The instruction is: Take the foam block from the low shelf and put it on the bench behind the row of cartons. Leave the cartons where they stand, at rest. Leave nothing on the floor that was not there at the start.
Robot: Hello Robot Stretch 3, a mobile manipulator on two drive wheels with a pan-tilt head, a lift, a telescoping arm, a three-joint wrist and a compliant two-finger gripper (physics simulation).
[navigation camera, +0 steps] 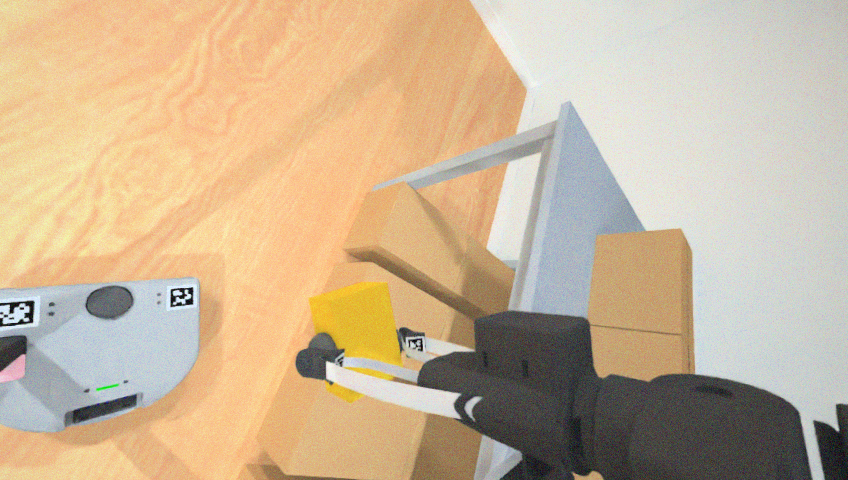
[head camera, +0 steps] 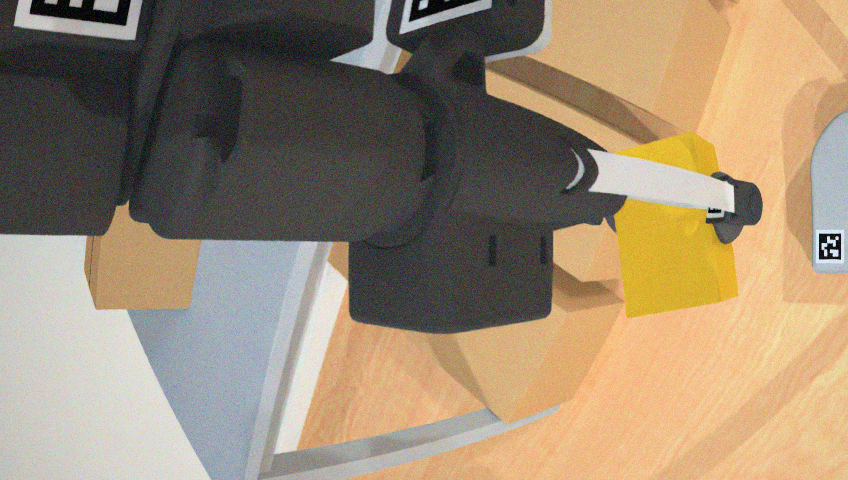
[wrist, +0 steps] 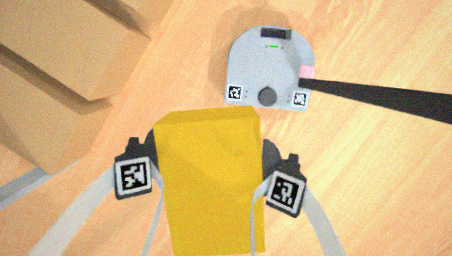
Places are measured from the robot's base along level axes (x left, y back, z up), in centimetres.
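Where they show: gripper, fingertip midpoint: (navigation camera: 348, 345) (head camera: 683, 207); robot's base, origin of the base link: (navigation camera: 110, 300).
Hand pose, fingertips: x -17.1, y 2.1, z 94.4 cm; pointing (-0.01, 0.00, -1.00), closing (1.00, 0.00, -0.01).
Observation:
Each offset is from my fingertips to the top centre of the thing. "pt": to the spot under its first point. Level surfaces: height alone.
The yellow foam block {dx +0.2, dy -1.3, dz +4.3 cm} (head camera: 672, 261) (navigation camera: 357, 321) (wrist: 210, 200) is between the two fingertips of my gripper (head camera: 678, 208) (navigation camera: 363, 347) (wrist: 214, 151), which is shut on it. The block is held in the air above the large floor cartons. Those cartons (head camera: 517, 368) (navigation camera: 357, 434) (wrist: 65, 45) stand side by side in a row in front of the bench. The bench {dz -3.0 cm} (head camera: 232, 333) (navigation camera: 565, 237) has a blue-grey top. Smaller cartons {dx -78.1, dy +1.1, dz +15.1 cm} (head camera: 145, 273) (navigation camera: 636, 279) stand on it in a row. My arm hides part of both rows in the head camera view. The low shelf does not show.
My base (head camera: 830, 196) (navigation camera: 148, 339) (wrist: 260, 65) is on the wooden floor, on the side of the floor cartons away from the bench. My dark mast (wrist: 375, 97) rises from it. A pale wall (head camera: 71, 386) (navigation camera: 743, 178) runs behind the bench. A grey bench rail {pt dx -70.1, dy -38.2, dz -36.4 cm} (head camera: 380, 440) (navigation camera: 476, 157) shows beside the end carton.

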